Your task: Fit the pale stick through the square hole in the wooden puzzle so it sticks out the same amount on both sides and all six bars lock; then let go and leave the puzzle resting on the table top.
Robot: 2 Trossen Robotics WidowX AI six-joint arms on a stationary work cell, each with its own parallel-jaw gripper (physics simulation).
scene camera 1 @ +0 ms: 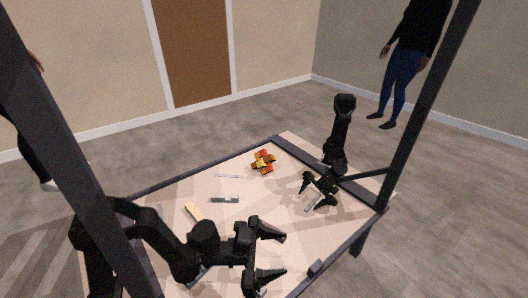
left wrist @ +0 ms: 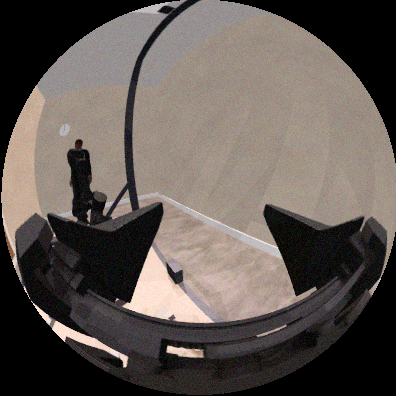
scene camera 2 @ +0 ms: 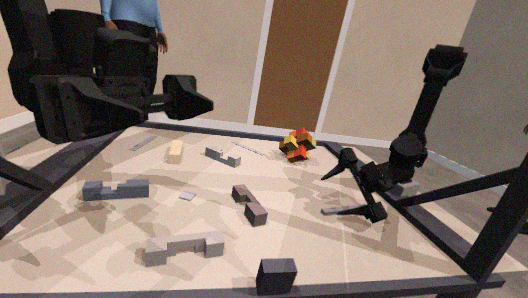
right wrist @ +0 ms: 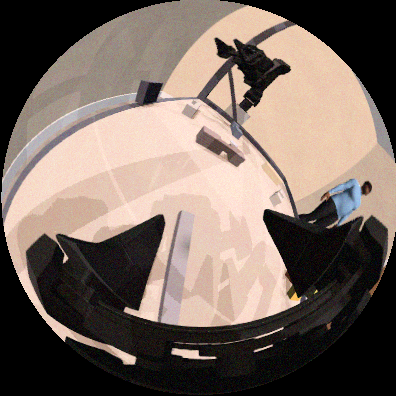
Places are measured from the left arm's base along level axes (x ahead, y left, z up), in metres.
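Where they show: left gripper, fingertip midpoint: (scene camera 1: 286, 252) (left wrist: 215, 208) (scene camera 2: 182, 110) (right wrist: 223, 37); right gripper, fingertip midpoint: (scene camera 1: 306, 202) (scene camera 2: 328, 196) (right wrist: 214, 216); left arm's base, link origin: (right wrist: 241, 107).
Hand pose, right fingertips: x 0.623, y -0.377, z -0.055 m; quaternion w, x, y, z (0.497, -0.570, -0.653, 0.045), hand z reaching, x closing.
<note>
Each offset is from my right fingertips to the top centre of the thing. "spot": to the spot under its first point.
The red, orange and yellow puzzle @(spot: 0.045 m up, 0.149 m ahead, 0.251 m left) (scene camera 1: 263, 161) (scene camera 2: 298, 145) stands on the table near its far edge; its square hole cannot be made out. A straight grey-lilac stick @(0.033 m down, 0.054 m ahead, 0.030 m right) (scene camera 1: 310, 206) (scene camera 2: 330, 211) (right wrist: 180, 255) lies on the table. My right gripper (scene camera 1: 308, 198) (scene camera 2: 330, 195) (right wrist: 214, 216) is open and low over it; the stick shows between the spread fingers in the right wrist view, nearer the finger at the picture's left. A pale yellow bar @(0.013 m down, 0.200 m back, 0.433 m left) (scene camera 1: 192, 211) (scene camera 2: 174, 151) lies further left. My left gripper (scene camera 1: 286, 254) (scene camera 2: 178, 111) (left wrist: 215, 208) is open, empty and raised above the table.
Notched bars lie about the table: grey @(0.013 m down, 0.078 m back, 0.353 m left) (scene camera 1: 225, 199) (scene camera 2: 222, 159), brown @(0.013 m down, 0.172 m back, 0.100 m left) (scene camera 2: 256, 212) (right wrist: 220, 144), blue-grey @(0.013 m down, 0.397 m back, 0.275 m left) (scene camera 2: 115, 191) and light grey @(spot: 0.016 m down, 0.395 m back, 0.051 m left) (scene camera 2: 156, 252). A thin strip @(0.042 m down, 0.078 m ahead, 0.412 m left) (scene camera 1: 229, 176) (scene camera 2: 248, 148) lies left of the puzzle. A dark block @(0.014 m up, 0.270 m back, 0.086 m right) (scene camera 1: 316, 267) (scene camera 2: 276, 276) (left wrist: 174, 273) (right wrist: 149, 92) is at the table frame's edge.
</note>
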